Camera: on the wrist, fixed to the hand. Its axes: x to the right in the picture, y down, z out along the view.
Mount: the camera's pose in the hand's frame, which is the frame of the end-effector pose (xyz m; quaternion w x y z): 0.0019 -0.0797 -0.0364 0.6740 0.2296 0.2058 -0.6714
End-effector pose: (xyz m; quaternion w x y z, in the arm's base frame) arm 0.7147 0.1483 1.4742 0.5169 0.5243 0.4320 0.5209
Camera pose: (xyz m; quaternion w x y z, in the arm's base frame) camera 0.6855 0.1609 1.3925 0.4888 0.0748 0.8691 0.0128
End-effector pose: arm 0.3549 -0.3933 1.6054 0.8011 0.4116 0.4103 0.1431
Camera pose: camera 0.3192 -0.4219 1.5306 0.4570 0.1564 0.7506 -0.4509
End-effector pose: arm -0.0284 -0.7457 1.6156 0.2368 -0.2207 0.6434 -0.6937
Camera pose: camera -0.0557 -0.7134 1.6924 0.3879 0.3836 -0.1749 0.8196
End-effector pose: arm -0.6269 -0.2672 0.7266 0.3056 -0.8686 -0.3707 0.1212
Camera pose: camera -0.6551 -0.2390 0.8046 0.5630 -0.2913 -0.7423 -0.2171
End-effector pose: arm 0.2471 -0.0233 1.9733 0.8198 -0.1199 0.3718 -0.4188
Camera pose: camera 0.1743 -0.0700 1.9875 0.2224 -0.0560 0.2426 -0.9426
